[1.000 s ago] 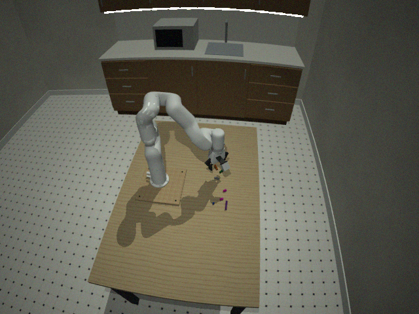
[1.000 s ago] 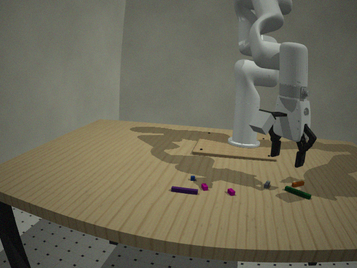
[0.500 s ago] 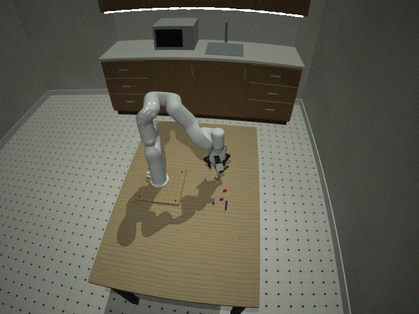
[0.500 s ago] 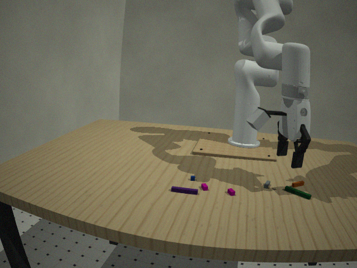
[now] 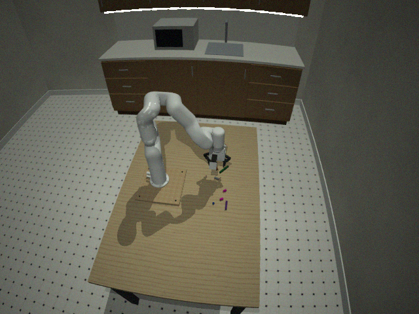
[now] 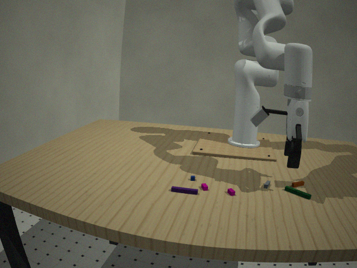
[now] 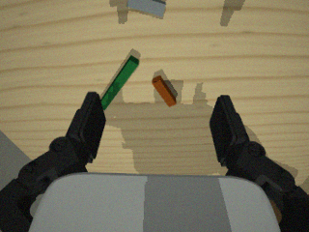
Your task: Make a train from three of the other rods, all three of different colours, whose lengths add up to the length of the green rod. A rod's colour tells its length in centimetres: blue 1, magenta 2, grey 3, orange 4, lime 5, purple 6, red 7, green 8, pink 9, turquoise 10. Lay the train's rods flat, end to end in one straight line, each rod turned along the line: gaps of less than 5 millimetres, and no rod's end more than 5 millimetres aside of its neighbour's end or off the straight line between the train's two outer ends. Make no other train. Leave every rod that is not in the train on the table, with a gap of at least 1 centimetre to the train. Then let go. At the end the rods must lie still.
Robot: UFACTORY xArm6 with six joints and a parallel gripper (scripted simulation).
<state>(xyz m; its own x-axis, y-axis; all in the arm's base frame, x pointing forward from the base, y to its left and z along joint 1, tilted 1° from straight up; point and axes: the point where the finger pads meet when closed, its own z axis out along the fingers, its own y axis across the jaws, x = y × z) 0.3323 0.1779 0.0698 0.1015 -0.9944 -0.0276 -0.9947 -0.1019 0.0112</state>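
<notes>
Right now the blue rod is 250 mm to the right of my hand, 70 mm below it and 50 mm ahead of it. Also, from my hand: grey rod 70 mm below, 50 mm to the right, 20 mm ahead; green rod 70 mm below, 40 mm ahead, 30 mm to the left; orange rod 70 mm below, 40 mm to the left, 10 mm behind.
</notes>
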